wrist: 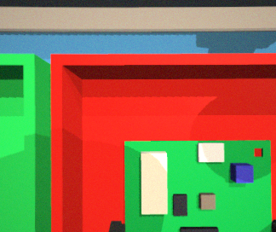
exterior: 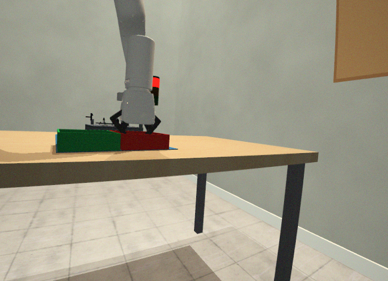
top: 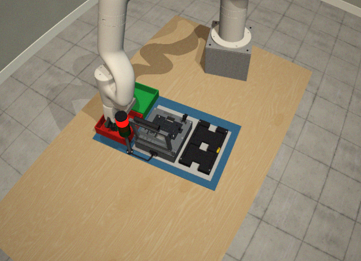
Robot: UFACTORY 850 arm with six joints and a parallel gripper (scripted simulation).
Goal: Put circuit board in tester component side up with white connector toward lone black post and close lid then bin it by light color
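My hand is 1 cm short of the red bin, 1 cm to the right of it and 1 cm above it. Also, from my hand: green circuit board: 1 cm below; clear lid: 4 cm ahead, 22 cm to the left, 16 cm above; green bin: 14 cm behind, 1 cm to the right, 1 cm below.
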